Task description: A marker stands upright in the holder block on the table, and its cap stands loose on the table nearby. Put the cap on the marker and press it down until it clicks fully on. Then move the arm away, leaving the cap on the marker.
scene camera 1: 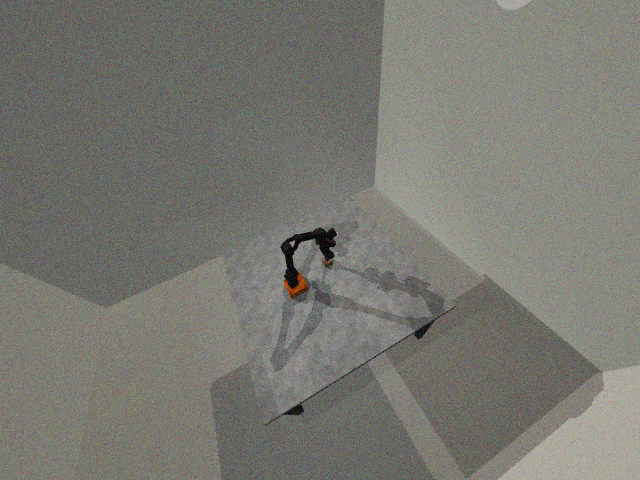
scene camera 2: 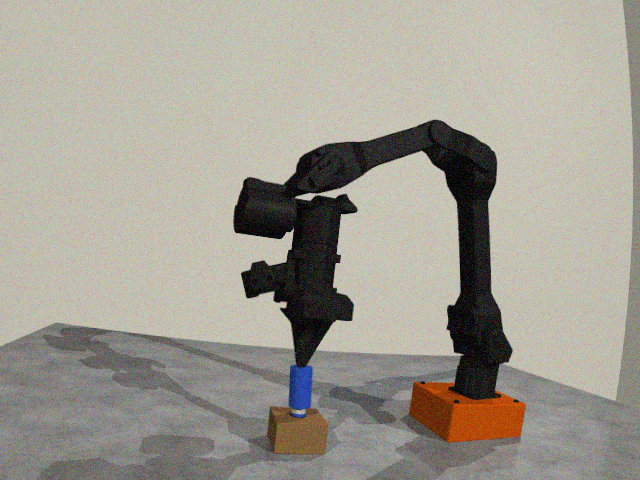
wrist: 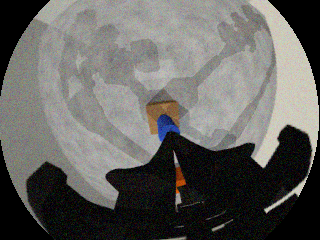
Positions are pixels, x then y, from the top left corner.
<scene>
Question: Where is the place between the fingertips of my gripper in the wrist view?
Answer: At 170, 134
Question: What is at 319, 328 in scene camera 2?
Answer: My gripper.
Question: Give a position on a blue cap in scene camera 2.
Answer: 300, 384
</scene>
